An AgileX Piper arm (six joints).
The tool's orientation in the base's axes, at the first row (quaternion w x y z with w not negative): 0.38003, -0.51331, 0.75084, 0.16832
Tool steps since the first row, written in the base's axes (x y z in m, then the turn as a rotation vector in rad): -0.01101, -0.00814, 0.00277, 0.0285, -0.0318, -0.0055; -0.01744, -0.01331, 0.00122, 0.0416, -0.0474, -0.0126; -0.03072, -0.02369, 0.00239, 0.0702, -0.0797, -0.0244; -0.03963, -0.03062, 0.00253, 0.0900, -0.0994, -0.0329
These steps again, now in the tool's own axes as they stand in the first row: 0.00520, 0.00613, -0.01143, 0.0193, -0.0381, -0.0055; 0.01086, 0.00996, -0.01629, 0.0322, -0.0554, -0.0057; 0.01911, 0.01742, -0.02902, 0.0564, -0.0929, -0.0073; 0.02510, 0.02252, -0.03711, 0.0718, -0.1178, -0.0066
